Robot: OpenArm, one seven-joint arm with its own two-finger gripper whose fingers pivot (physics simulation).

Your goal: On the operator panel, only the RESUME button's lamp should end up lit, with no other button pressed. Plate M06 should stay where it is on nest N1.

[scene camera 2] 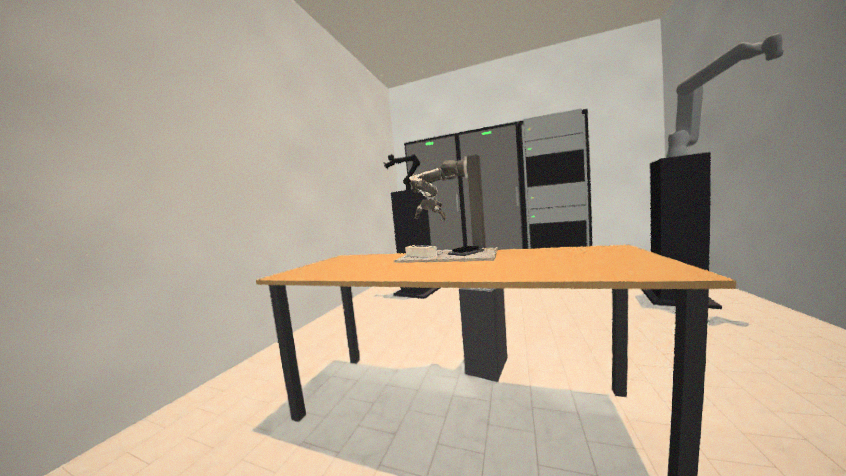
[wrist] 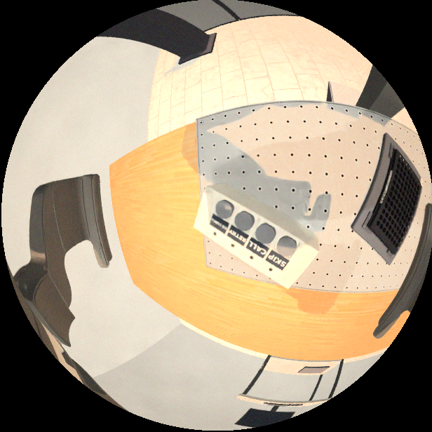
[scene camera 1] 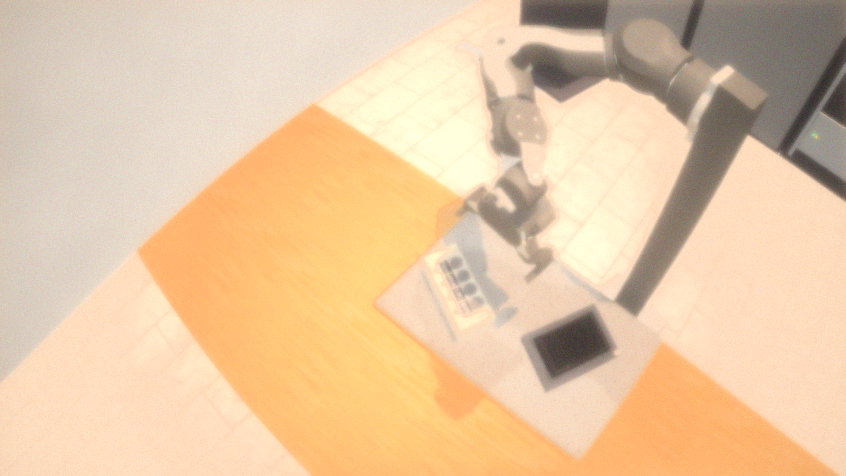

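The operator panel (scene camera 1: 476, 319) (scene camera 2: 421, 251) (wrist: 300, 267) is a cream box with four round grey buttons in a row. In the wrist view the labels RETRY, CALL and SKIP can be read; the label by the end button (wrist: 224, 209) is too small to read surely. The small lamp dots beside the labels look dark. A black perforated plate (scene camera 1: 573, 343) (wrist: 400, 200) lies on a grey nest (scene camera 1: 540, 365) (wrist: 367, 220); their markings cannot be read. My gripper (scene camera 1: 495, 245) (scene camera 2: 430, 217) (wrist: 226, 257) is open and empty, above the panel and apart from it.
Panel and nest stand on a grey perforated board (scene camera 1: 591, 414) (wrist: 340, 150) on the orange table (scene camera 1: 266, 236) (scene camera 2: 532, 272) (wrist: 160, 225). The arm's post (scene camera 1: 686, 207) (scene camera 2: 475, 201) rises beside the board. Arm shadows fall between panel and nest.
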